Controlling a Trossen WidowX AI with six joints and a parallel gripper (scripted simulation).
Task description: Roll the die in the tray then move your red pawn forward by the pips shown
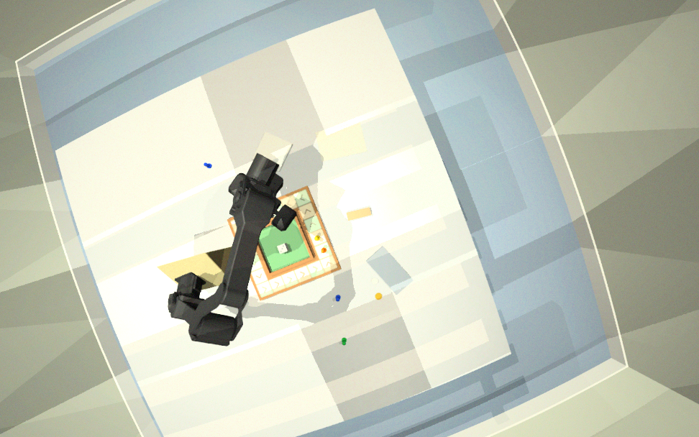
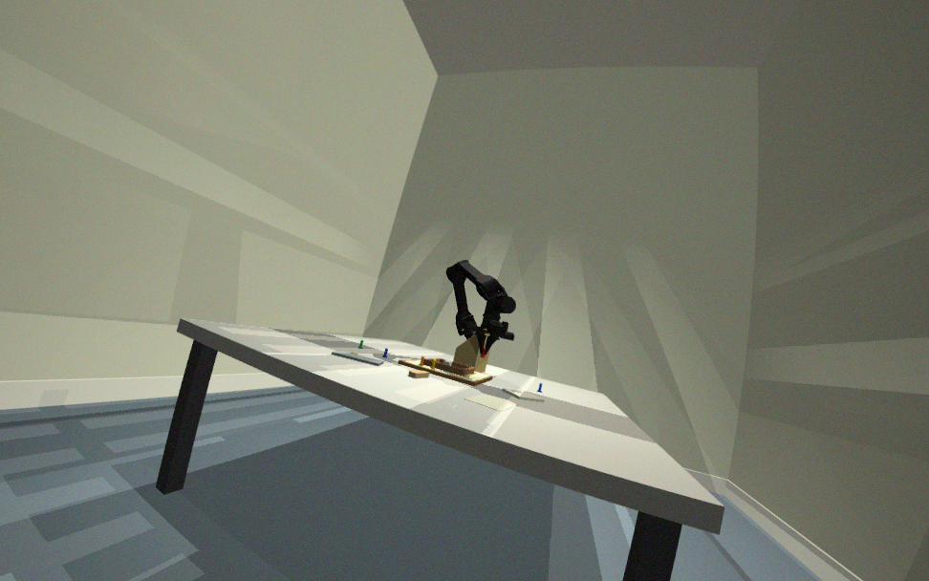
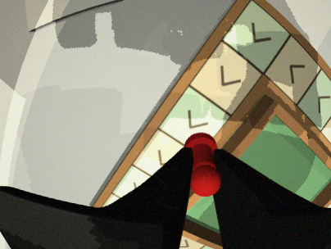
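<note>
The green tray lies 30 mm behind my gripper tip, 120 mm to the right of it and 90 mm below it. Round my gripper tip: yellow pawn 80 mm ahead, 150 mm to the right, 70 mm below; white die 30 mm behind, 130 mm to the right, 70 mm below; red pawn 10 mm above.
</note>
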